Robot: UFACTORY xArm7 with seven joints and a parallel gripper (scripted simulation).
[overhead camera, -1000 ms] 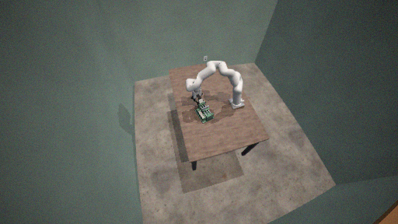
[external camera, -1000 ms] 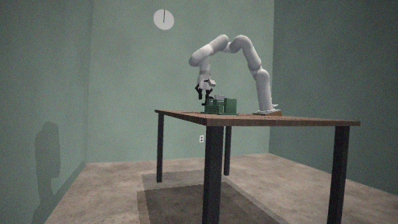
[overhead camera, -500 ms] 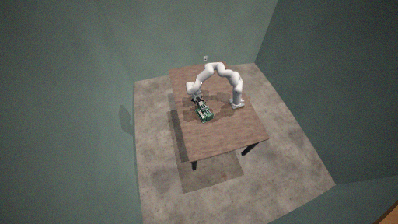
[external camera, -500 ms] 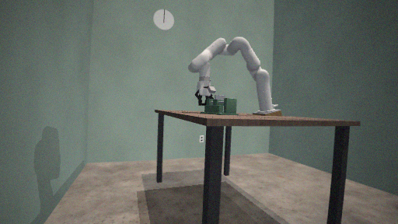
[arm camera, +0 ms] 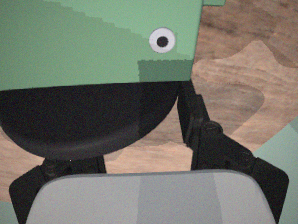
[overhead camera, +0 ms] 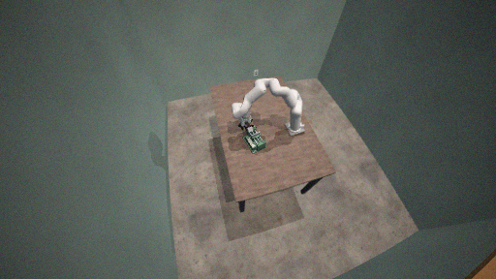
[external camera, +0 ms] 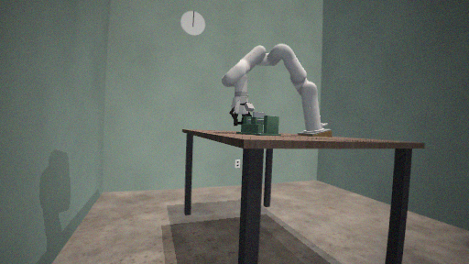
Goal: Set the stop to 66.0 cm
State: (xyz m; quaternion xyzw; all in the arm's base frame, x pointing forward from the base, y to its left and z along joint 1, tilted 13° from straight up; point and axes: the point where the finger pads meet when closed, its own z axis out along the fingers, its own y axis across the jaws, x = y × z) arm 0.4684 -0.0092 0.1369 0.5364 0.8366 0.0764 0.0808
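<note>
Now: the black handwheel 20 mm to the left of my hand and 20 mm behind it. Also, from my hand: green stop fixture 120 mm to the left, 70 mm behind, 30 mm above.
</note>
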